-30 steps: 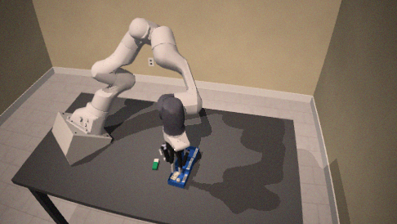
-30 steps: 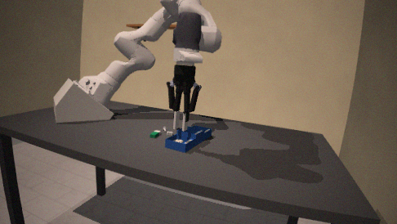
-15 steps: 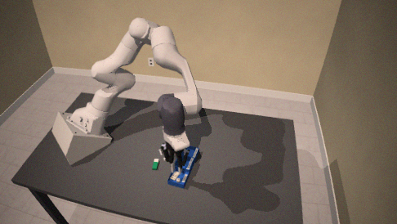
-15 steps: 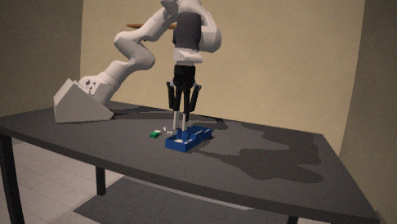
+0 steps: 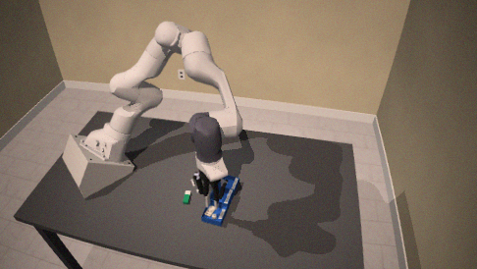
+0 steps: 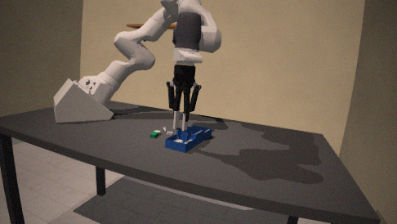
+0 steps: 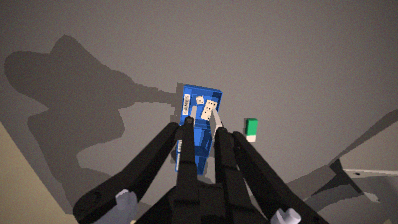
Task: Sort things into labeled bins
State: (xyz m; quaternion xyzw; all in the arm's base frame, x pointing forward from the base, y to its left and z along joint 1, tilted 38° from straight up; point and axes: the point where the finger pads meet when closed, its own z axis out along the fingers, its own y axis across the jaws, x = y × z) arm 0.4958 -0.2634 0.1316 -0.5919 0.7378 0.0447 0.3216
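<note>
Now: hand 90 mm past the pale grey piece, 110 mm to the right of it and 90 mm above it. The rest, counted from my hand: eraser (140 mm behind, 70 mm to the left, 90 mm below); then white domino (20 mm behind, 10 mm to the left, 90 mm below); then white die (10 mm ahead, 10 mm to the right, 90 mm below).
</note>
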